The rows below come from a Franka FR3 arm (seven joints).
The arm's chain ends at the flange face. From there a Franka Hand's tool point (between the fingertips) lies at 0.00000 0.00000 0.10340 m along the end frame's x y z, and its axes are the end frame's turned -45 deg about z.
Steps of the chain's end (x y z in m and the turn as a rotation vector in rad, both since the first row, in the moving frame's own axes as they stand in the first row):
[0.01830 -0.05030 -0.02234 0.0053 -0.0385 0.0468]
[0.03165 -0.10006 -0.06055 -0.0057 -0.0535 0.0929]
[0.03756 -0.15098 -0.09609 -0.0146 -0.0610 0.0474]
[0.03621 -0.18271 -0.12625 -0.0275 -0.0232 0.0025]
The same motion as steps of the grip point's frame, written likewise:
[0.04616 -0.02588 -0.02242 0.0310 -0.0235 0.0468]
[0.08898 -0.05206 -0.06070 0.0338 -0.0419 0.0929]
[0.12788 -0.08372 -0.09629 0.0328 -0.0535 0.0474]
[0.15109 -0.10328 -0.12632 -0.0030 -0.0359 0.0025]

